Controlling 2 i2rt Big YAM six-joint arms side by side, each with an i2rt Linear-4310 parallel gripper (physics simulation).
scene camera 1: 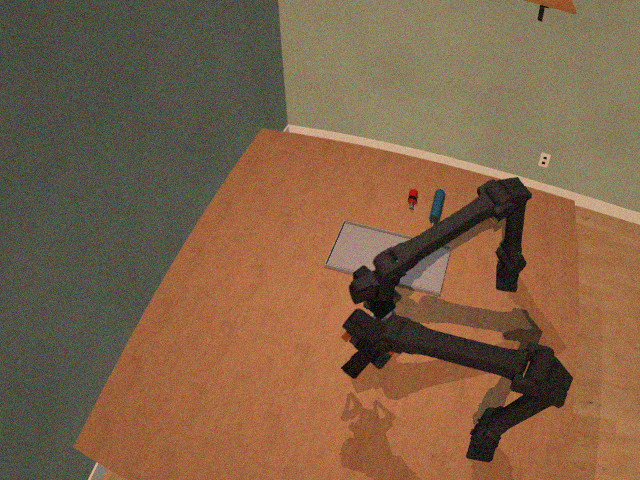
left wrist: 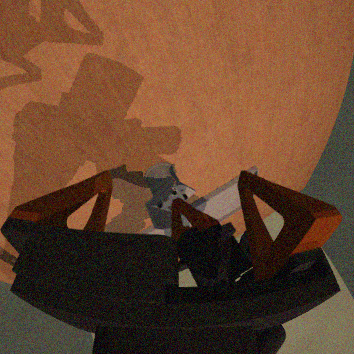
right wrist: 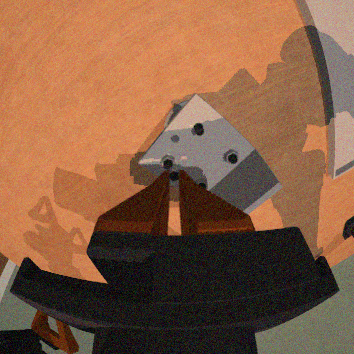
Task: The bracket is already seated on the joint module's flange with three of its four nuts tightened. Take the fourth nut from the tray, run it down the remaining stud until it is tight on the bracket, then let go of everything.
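Seen in the pictures: left gripper, between the fingertips: (left wrist: 174, 177); right gripper, between the fingertips: (scene camera 1: 380, 317) (left wrist: 175, 200) (right wrist: 173, 177); left arm's base, origin of its link: (scene camera 1: 482, 443); right arm's base, origin of its link: (scene camera 1: 506, 278).
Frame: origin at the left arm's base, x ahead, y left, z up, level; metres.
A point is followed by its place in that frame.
Observation:
The grey bracket (right wrist: 215, 135) @[z 0.066, x 0.458, y -0.343 m] (left wrist: 183, 193) @[z 0.067, x 0.469, y -0.327 m] sits on the joint module (left wrist: 159, 207) @[z 0.066, x 0.419, y -0.331 m]. In the right wrist view dark nuts or stud ends show at its corners; I cannot tell which is the bare stud. My right gripper (right wrist: 173, 177) @[z 0.085, x 0.450, y -0.305 m] (left wrist: 175, 200) @[z 0.085, x 0.450, y -0.305 m] is shut on a small dark nut (right wrist: 173, 176) @[z 0.087, x 0.452, y -0.306 m], held at its fingertips over the bracket, between the left and lower corner positions. The nut's height above the bracket is unclear. In scene camera 1 the right fingertips are hidden. My left gripper (scene camera 1: 368, 345) @[z 0.162, x 0.459, y -0.149 m] (left wrist: 174, 177) @[z 0.162, x 0.459, y -0.149 m] is open and empty, above and beside the module.
The shallow grey tray (scene camera 1: 361, 248) @[z 0.004, x 0.609, y -0.614 m] (right wrist: 345, 145) @[z 0.004, x 0.331, y -0.539 m] (left wrist: 220, 202) @[z 0.004, x 0.573, y -0.587 m] lies beside the module, partly under the right arm. A red-handled tool (scene camera 1: 413, 196) @[z 0.035, x 0.487, y -0.908 m] and a blue-handled tool (scene camera 1: 437, 205) @[z 0.041, x 0.383, y -0.888 m] lie beyond it. Both arms cross close together above the module.

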